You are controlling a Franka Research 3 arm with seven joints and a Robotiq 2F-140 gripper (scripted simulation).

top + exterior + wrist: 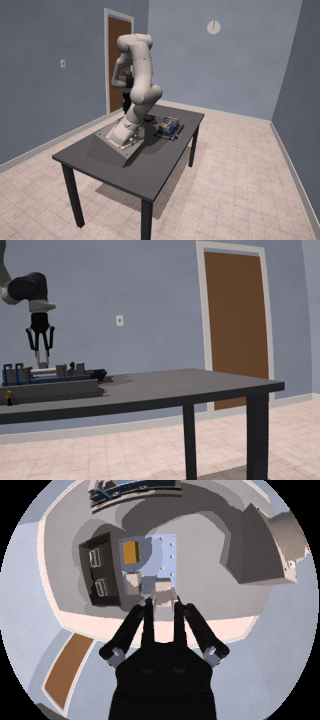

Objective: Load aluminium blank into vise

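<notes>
My gripper is now 340 mm to the left of the work stop, 140 mm short of it and 30 mm above it. Round my hand: vise (380 mm to the right, 80 mm below, 60 mm ahead); then blue infeed plate (120 mm below, 50 mm to the right, 40 mm ahead); then brass blank (100 mm to the right, 90 mm below, 80 mm ahead).
</notes>
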